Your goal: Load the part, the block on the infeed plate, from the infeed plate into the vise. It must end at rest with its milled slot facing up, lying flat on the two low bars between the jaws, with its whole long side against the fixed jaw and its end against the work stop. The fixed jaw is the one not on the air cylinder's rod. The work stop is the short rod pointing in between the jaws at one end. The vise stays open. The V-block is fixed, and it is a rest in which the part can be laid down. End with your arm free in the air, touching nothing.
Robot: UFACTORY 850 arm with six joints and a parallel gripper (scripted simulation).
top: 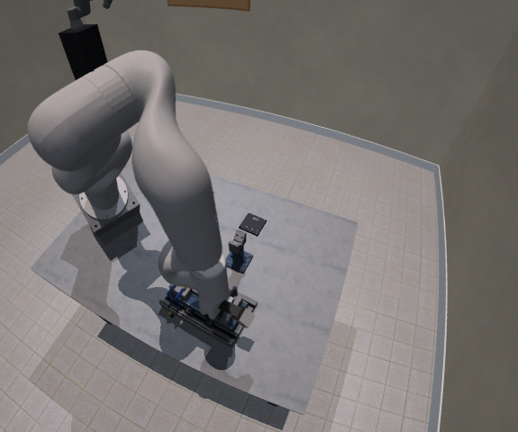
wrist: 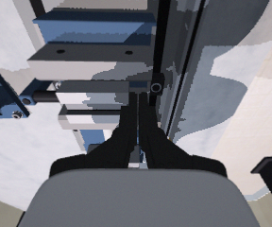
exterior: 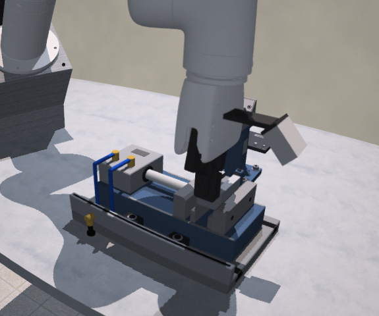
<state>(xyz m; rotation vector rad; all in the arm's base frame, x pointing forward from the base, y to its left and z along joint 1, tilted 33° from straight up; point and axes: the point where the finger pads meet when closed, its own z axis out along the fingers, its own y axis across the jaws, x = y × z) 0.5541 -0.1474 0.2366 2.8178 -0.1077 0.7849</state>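
The part is 4 cm to the left of my hand and 2 cm below it. From my hand the other things lie so: black work stop (1 cm ahead, 8 cm to the left, 3 cm below); fixed jaw (3 cm ahead, 3 cm to the left, 4 cm below); moving jaw (3 cm behind, 4 cm to the left, 4 cm below).
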